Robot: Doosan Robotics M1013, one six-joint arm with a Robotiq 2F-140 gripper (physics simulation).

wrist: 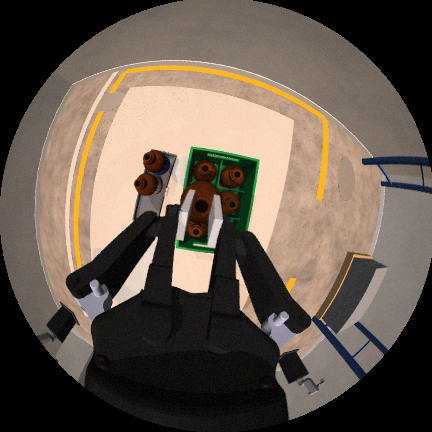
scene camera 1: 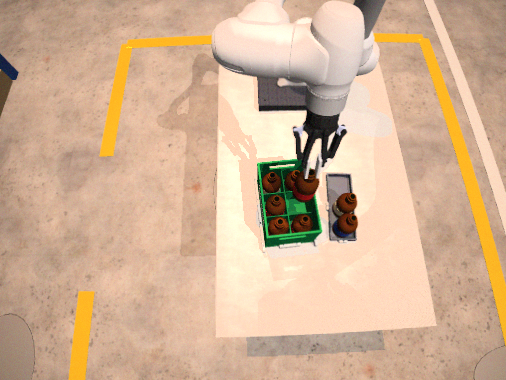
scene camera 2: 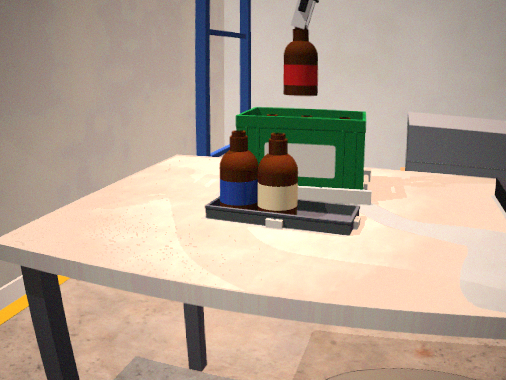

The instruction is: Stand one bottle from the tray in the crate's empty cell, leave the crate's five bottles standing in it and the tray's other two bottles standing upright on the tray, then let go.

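Places are measured from the arm's base along level axes (x ahead, y left, z up), in centimetres.
Where they show: gripper, fingertip midpoint: [wrist: 201, 202] [scene camera 1: 310, 174] [scene camera 2: 298, 27].
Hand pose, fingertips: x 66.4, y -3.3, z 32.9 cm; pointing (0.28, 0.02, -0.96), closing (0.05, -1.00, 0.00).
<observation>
After its pixels a point has its place.
My gripper [scene camera 1: 313, 169] @(z 32.9, x 66.4, y -3.3 cm) [scene camera 2: 301, 25] @(z 32.9, x 66.4, y -3.3 cm) [wrist: 201, 202] @(z 32.9, x 66.4, y -3.3 cm) is shut on the neck of the red-label bottle [scene camera 1: 305, 187] @(z 28.9, x 68.8, y -4.4 cm) [scene camera 2: 300, 75] @(z 22.4, x 65.2, y 0.3 cm) [wrist: 201, 192] @(z 32.5, x 67.7, y -2.9 cm). The bottle hangs upright above the green crate [scene camera 1: 292, 239] @(z 5.9, x 79.4, y -5.9 cm) [scene camera 2: 350, 150] @(z 7.3, x 54.3, y 0.4 cm) [wrist: 254, 185] @(z 13.7, x 73.1, y -15.8 cm), clear of its rim. In scene camera 1 the crate's empty cell [scene camera 1: 298, 206] @(z -3.1, x 64.4, y -1.9 cm) shows in the middle of the right column; the held bottle hides it in the wrist view. Five brown bottles stand in the other cells. A cream-label bottle [scene camera 1: 346, 203] @(z 8.4, x 67.0, y 13.8 cm) [scene camera 2: 278, 185] @(z 3.5, x 64.4, y 18.7 cm) [wrist: 146, 184] @(z 9.2, x 65.7, y 13.3 cm) and a blue-label bottle [scene camera 1: 346, 224] @(z 8.3, x 74.7, y 13.1 cm) [scene camera 2: 238, 175] @(z 4.5, x 72.2, y 18.1 cm) [wrist: 154, 161] @(z 9.0, x 72.8, y 12.9 cm) stand upright on the tray [scene camera 1: 339, 182] @(z -3.4, x 54.0, y 15.6 cm) [scene camera 2: 330, 222] @(z -1.8, x 54.5, y 20.3 cm) [wrist: 146, 206] @(z -3.3, x 57.0, y 15.8 cm).
The tray lies beside the crate on the pale table [scene camera 1: 320, 300] @(z -3.9, x 100.0, y 4.7 cm) [scene camera 2: 150, 250] @(z -3.9, x 79.9, y 37.5 cm) [wrist: 240, 120] @(z -3.9, x 99.8, y -9.5 cm). A dark base plate [scene camera 1: 280, 100] @(z 0.3, x 16.1, y -7.8 cm) lies behind the crate, under the arm. A blue frame [scene camera 2: 202, 75] and a grey box [scene camera 2: 455, 145] [wrist: 352, 295] stand beyond the table.
</observation>
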